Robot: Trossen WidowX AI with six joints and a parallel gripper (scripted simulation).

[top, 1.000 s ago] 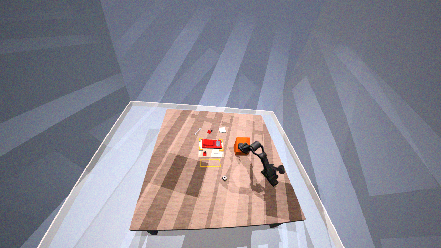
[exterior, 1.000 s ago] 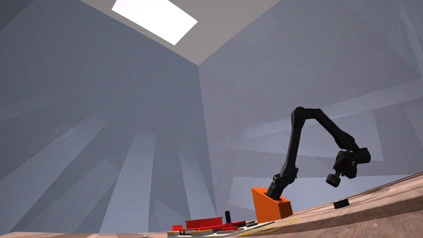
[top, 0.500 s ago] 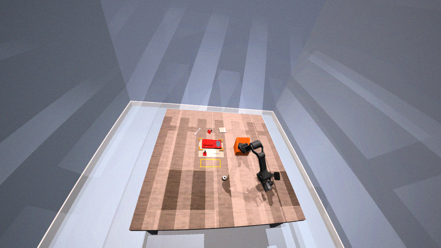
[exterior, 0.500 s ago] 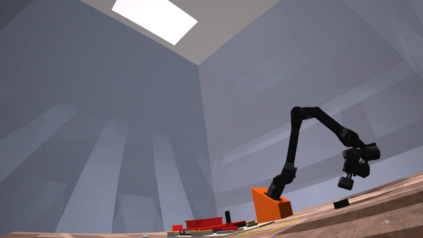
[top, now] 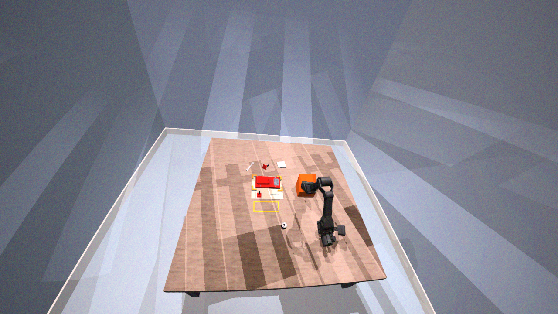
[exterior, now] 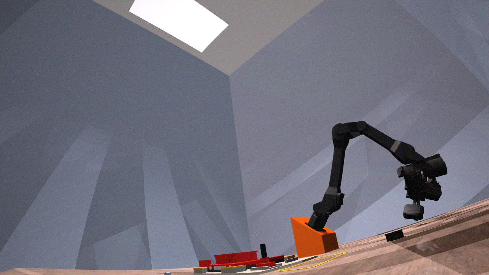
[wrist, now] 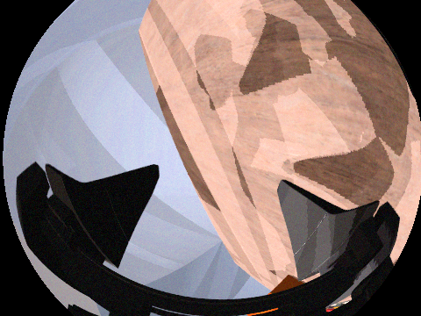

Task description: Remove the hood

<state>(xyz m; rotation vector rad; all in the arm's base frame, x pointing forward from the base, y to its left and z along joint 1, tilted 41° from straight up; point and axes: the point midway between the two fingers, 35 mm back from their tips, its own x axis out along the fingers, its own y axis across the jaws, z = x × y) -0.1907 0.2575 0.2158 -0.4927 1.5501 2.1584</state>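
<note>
The red hood is 55 cm ahead of my gripper tip, 37 cm to the right of it and 1 cm below it. The rest, counted from my gripper tip: black wheel 36 cm ahead, 4 cm below, 2 cm to the right; then white plate 61 cm to the right, 40 cm ahead, 5 cm below; then white rod 68 cm ahead, 54 cm to the right, 5 cm below.
</note>
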